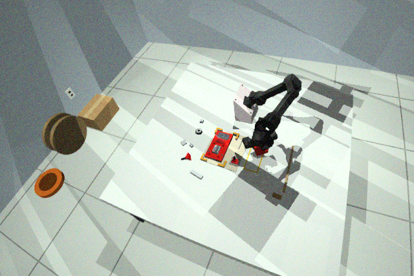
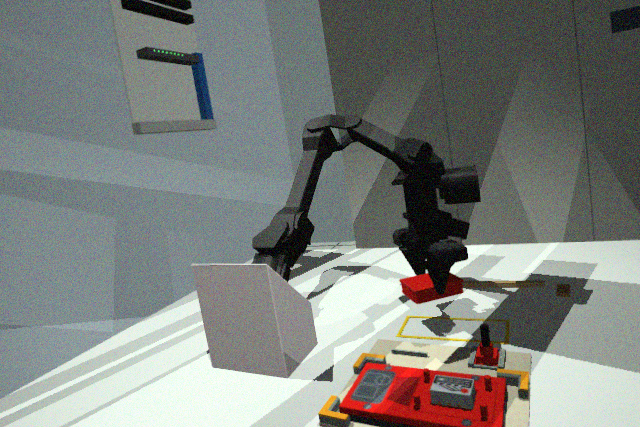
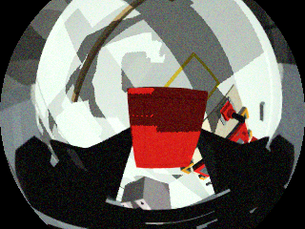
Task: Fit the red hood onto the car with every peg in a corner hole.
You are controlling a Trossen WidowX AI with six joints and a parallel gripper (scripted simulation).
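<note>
Right now my gripper tip is 25 cm to the left of the grey engine block, 5 cm above it and 4 cm short of it. Also, from my gripper tip: red hood 1 cm above; then wooden stick 18 cm to the left, 7 cm below, 7 cm ahead.
</note>
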